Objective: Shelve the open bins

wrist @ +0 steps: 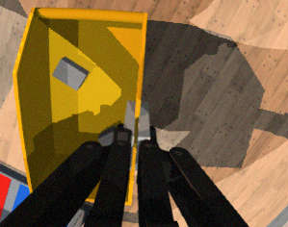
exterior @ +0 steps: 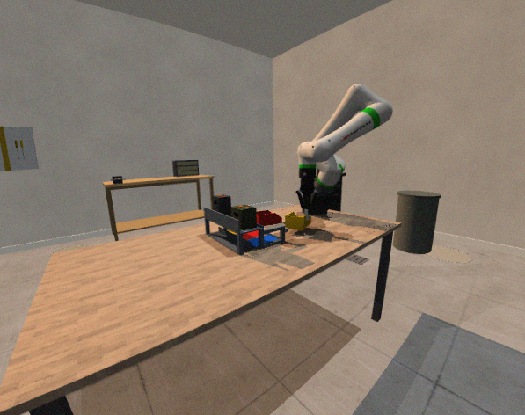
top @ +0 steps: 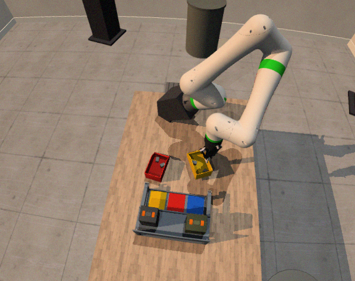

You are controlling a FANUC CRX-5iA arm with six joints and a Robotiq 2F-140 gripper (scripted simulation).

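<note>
Right now the yellow bin is 4 cm to the right of my hand, 4 cm below it and 3 cm ahead of it. Round my hand: blue-marked place 30 cm ahead, 10 cm below, 4 cm to the left; then red bin 27 cm to the right, 14 cm ahead, 7 cm below; then red mark 33 cm ahead, 10 cm below, 6 cm to the right.
</note>
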